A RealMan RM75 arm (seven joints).
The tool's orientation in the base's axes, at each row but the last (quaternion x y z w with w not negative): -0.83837, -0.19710, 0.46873, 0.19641; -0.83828, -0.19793, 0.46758, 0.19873; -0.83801, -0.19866, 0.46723, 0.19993; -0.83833, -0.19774, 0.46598, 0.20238; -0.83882, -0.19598, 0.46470, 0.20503; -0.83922, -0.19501, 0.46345, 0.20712; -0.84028, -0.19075, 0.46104, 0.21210; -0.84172, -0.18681, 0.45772, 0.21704; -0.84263, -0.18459, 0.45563, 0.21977
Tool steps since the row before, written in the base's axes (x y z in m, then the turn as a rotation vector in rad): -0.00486, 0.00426, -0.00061, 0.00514, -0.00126, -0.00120; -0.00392, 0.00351, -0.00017, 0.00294, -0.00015, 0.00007; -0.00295, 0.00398, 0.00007, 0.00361, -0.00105, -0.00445; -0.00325, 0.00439, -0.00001, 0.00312, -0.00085, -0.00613; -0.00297, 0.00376, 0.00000, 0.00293, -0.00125, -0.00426; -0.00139, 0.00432, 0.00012, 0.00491, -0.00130, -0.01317; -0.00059, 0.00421, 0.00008, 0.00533, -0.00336, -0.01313; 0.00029, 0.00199, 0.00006, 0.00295, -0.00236, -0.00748; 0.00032, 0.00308, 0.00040, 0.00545, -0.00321, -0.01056
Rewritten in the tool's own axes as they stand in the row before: 0.00028, -0.00400, 0.00511, 0.00268, 0.00243, -0.00404; 0.00004, -0.00344, 0.00398, 0.00130, 0.00052, -0.00259; 0.00059, -0.00382, 0.00311, 0.00433, 0.00373, -0.00112; 0.00071, -0.00415, 0.00348, 0.00538, 0.00437, 0.00015; 0.00049, -0.00357, 0.00316, 0.00377, 0.00370, -0.00066; 0.00147, -0.00387, 0.00186, 0.01093, 0.00871, 0.00195; 0.00182, -0.00364, 0.00123, 0.01005, 0.01047, 0.00120; 0.00113, -0.00166, 0.00011, 0.00545, 0.00633, 0.00067; 0.00147, -0.00275, 0.00016, 0.00843, 0.00897, -0.00012
